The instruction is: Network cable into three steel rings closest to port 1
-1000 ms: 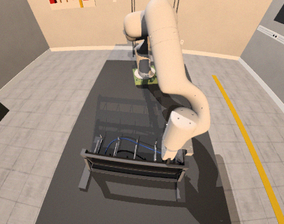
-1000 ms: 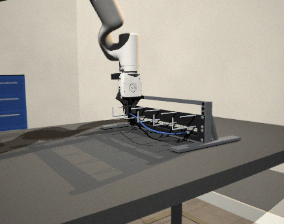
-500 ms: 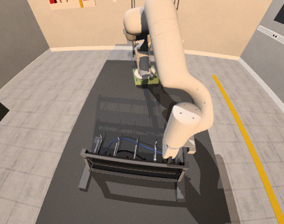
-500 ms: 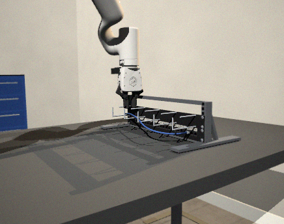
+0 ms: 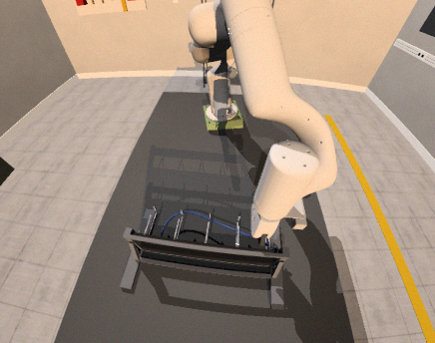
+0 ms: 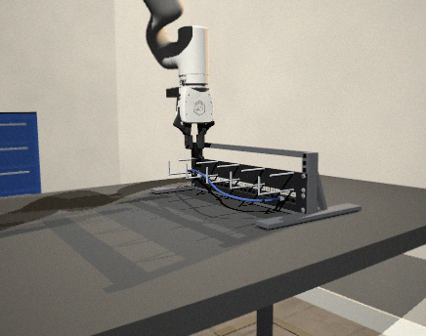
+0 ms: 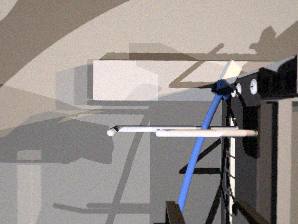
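The clear plug lies 3 cm ahead of my hand, 9 cm to the left of it and 10 cm below it. Round my hand: patch-panel rack 7 cm ahead, 14 cm to the right, 8 cm below.
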